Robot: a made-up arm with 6 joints. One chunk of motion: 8 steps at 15 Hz.
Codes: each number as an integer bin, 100 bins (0 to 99) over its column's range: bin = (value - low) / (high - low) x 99, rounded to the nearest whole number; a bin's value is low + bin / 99 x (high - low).
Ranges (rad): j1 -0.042..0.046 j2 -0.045..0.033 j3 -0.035..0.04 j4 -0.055..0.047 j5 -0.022..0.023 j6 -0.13..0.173
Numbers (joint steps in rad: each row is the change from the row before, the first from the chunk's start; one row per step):
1: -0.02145 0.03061 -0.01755 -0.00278 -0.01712 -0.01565
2: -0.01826 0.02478 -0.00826 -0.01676 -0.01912 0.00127
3: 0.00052 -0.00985 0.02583 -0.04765 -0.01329 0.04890
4: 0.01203 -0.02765 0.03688 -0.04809 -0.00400 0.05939
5: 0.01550 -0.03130 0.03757 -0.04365 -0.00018 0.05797
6: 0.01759 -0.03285 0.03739 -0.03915 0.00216 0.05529
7: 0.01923 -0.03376 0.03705 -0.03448 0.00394 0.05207
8: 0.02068 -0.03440 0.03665 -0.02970 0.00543 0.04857
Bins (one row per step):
1: 23 96 23 51 11 37
2: 27 89 35 37 6 43
3: 48 45 80 7 19 58
4: 61 22 95 7 40 62
5: 65 17 96 11 48 61
6: 67 15 96 15 53 61
7: 69 14 95 20 57 59
8: 71 13 95 25 60 58

